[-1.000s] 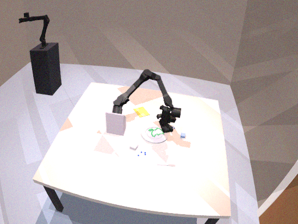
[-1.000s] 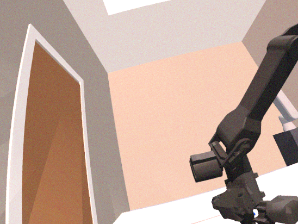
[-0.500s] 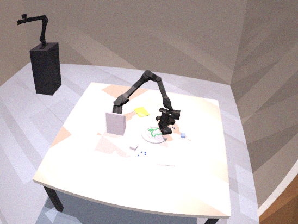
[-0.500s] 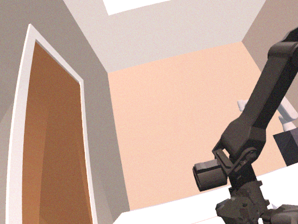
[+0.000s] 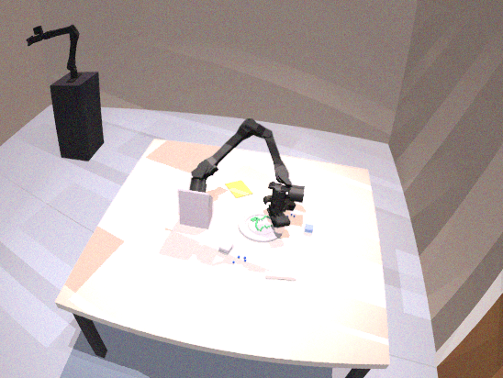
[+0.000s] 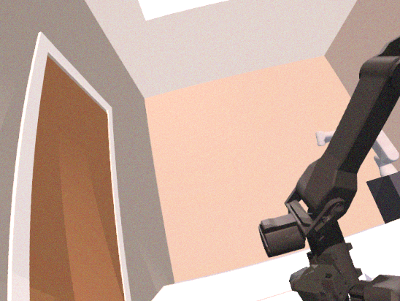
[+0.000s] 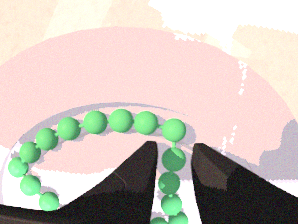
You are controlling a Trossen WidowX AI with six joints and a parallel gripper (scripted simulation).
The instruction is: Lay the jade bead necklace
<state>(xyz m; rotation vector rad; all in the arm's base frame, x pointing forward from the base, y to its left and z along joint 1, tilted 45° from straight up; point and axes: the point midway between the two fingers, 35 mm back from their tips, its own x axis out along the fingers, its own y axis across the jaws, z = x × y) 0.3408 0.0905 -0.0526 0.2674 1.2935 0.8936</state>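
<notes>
Right now the round white bead board is 60 mm behind my gripper tip and 10 mm below it. The rest, counted from my gripper tip: thin rod: 290 mm to the right, 60 mm ahead, 10 mm below; blue block: 160 mm ahead, 20 mm to the left, 10 mm below; cream block: 240 mm to the left, 70 mm ahead.
</notes>
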